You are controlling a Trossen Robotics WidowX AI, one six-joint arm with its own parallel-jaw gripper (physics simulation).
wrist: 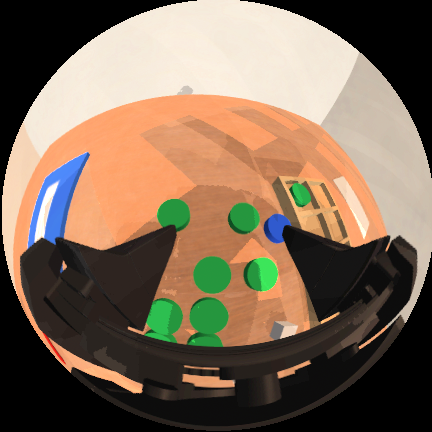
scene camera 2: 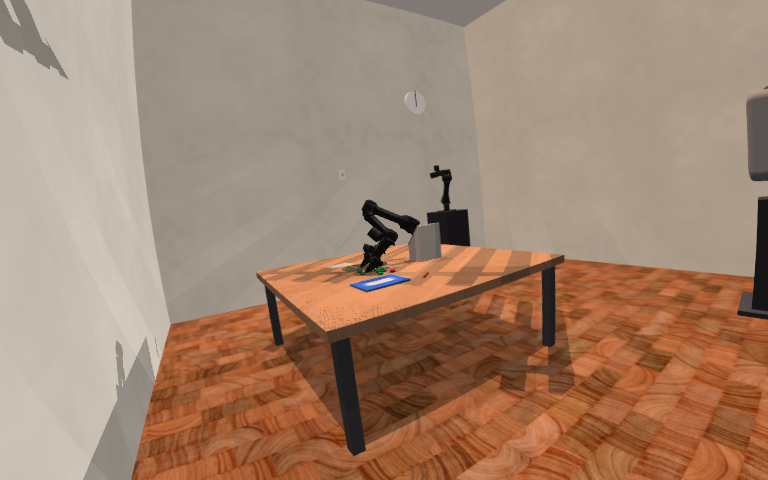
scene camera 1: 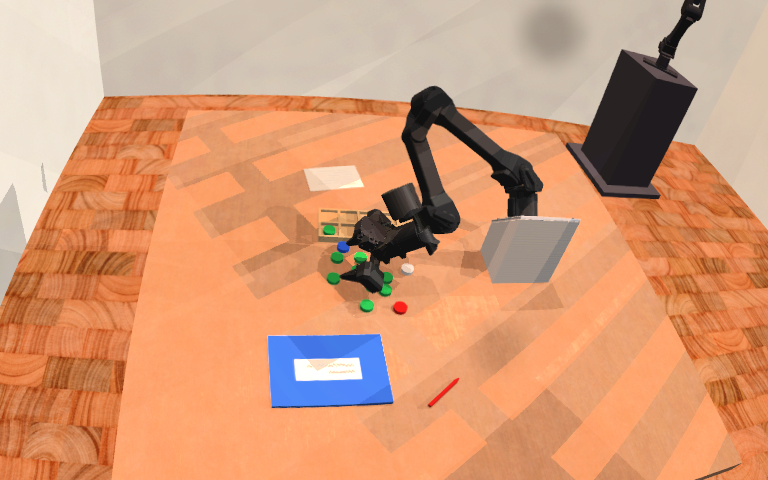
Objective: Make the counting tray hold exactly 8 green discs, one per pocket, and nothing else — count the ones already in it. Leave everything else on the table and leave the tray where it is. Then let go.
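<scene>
The wooden counting tray (scene camera 1: 328,239) (wrist: 283,195) is partly hidden by the arm. One green disc (scene camera 1: 329,229) (wrist: 300,194) lies in its corner pocket; the other pockets that show are empty. My gripper (scene camera 1: 344,260) (wrist: 230,230) is open, low over the loose discs, with nothing held. Between and below the fingers in the wrist view lie a green disc (wrist: 212,275), a brighter green disc (wrist: 261,274) and several more. Another green disc (scene camera 1: 333,278) (wrist: 173,214) lies at the left fingertip; one more green disc (scene camera 1: 336,257) (wrist: 243,218) lies farther out. The right fingertip is beside the blue disc (scene camera 1: 342,246) (wrist: 276,228).
A red disc (scene camera 1: 400,307) and a white piece (scene camera 1: 407,268) lie near the green discs. A blue folder (scene camera 1: 283,390) (scene camera 2: 362,285) and a red pencil (scene camera 1: 443,391) lie at the front. A paper sheet (scene camera 1: 334,178) lies behind the tray. A grey block (scene camera 1: 526,254) stands by the arm's base.
</scene>
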